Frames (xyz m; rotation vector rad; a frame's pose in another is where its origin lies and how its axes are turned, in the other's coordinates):
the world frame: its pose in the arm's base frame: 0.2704 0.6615 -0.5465 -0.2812 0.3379 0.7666
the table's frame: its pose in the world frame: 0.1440 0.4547 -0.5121 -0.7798 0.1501 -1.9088
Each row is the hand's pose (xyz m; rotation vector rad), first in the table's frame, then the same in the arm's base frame.
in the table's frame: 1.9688 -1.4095 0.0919 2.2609 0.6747 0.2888
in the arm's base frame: -0.0872 -0.2095 1.0399 1.1711 -0.4639 -0.3415
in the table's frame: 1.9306 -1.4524 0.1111 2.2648 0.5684 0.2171
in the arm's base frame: -0.1328 -0.1716 1.0523 1.1311 -0.5658 -0.3528
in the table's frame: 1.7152 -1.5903 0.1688 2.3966 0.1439 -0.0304
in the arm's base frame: -0.3289 0.0013 1.0327 1.0891 -0.9853 -0.2855
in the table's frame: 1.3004 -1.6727 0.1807 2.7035 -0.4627 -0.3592
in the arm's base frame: -0.6028 0.2544 0.8330 1.2078 -1.5652 -0.0246
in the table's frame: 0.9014 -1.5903 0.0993 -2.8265 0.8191 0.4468
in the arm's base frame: -0.7767 0.4231 0.4955 1.5355 -1.8784 0.4164
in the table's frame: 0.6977 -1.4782 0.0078 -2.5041 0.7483 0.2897
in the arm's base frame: -0.8302 0.4690 0.2558 1.8081 -1.8540 0.7476
